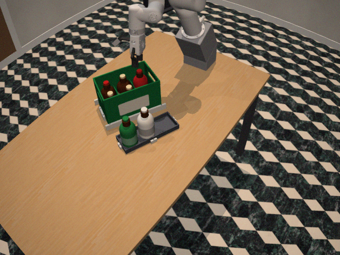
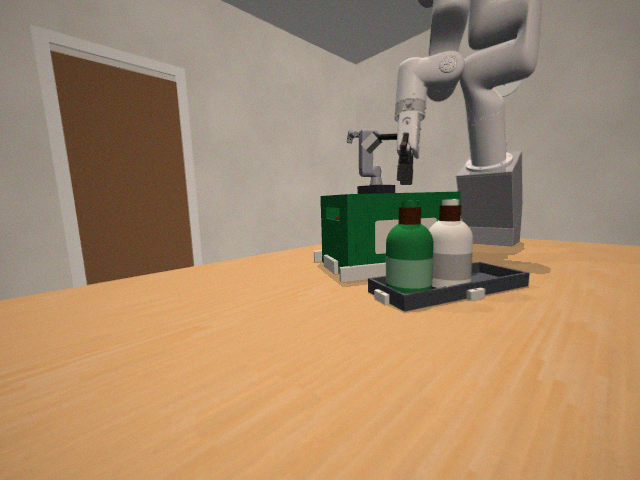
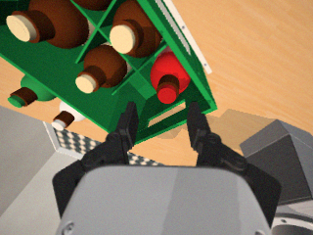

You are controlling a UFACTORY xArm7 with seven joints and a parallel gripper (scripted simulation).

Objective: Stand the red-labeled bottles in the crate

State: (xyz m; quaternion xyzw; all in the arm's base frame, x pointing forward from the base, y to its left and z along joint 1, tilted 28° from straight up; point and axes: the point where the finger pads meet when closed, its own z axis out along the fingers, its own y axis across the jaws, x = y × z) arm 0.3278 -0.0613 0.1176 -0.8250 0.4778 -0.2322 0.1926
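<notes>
Now: hand 130 mm above the red-labeled bottle. From my hand the other things lie so: green crate 100 mm ahead, 20 mm to the left, 140 mm below; then tray 160 mm ahead, 220 mm to the left, 210 mm below; then white bottle 160 mm ahead, 220 mm to the left, 140 mm below.
</notes>
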